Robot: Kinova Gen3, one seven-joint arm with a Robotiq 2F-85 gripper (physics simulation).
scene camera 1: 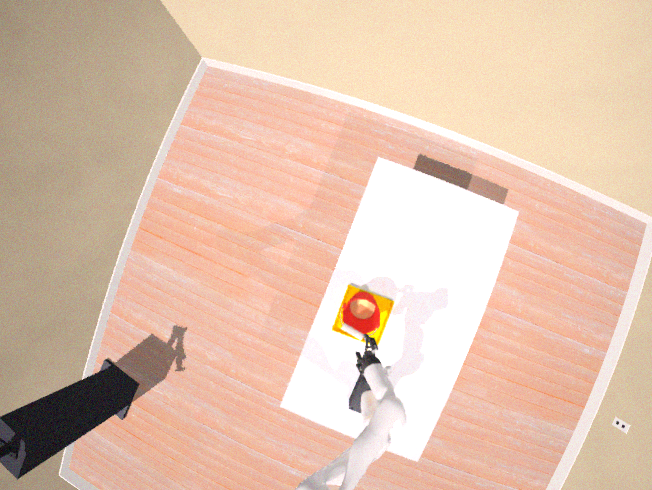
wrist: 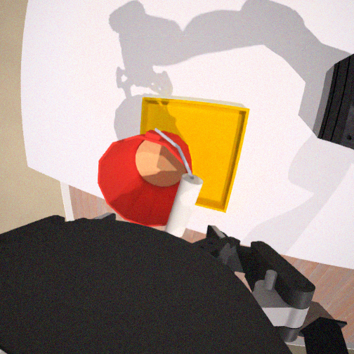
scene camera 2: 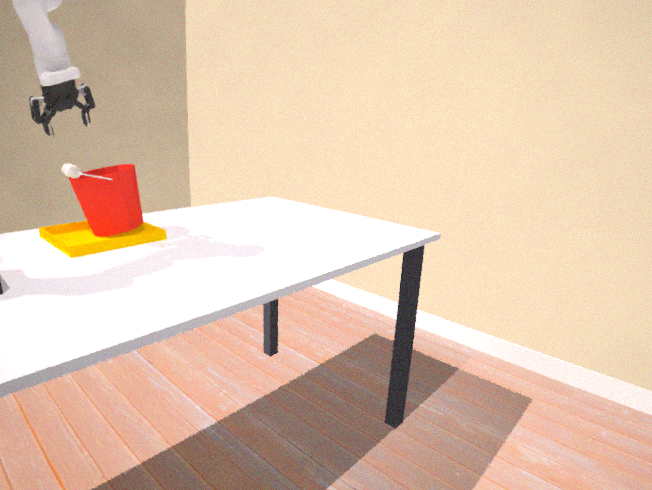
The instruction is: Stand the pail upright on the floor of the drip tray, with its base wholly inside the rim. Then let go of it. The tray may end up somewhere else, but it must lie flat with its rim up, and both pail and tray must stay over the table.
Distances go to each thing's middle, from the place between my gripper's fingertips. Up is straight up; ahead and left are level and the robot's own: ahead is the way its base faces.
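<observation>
Red pail (scene camera 2: 111, 207): my gripper 80 mm short of it, 30 mm to the right of it, 190 mm above it. Yellow drip tray (scene camera 2: 76, 239): 60 mm ahead of my hand, 280 mm below.
</observation>
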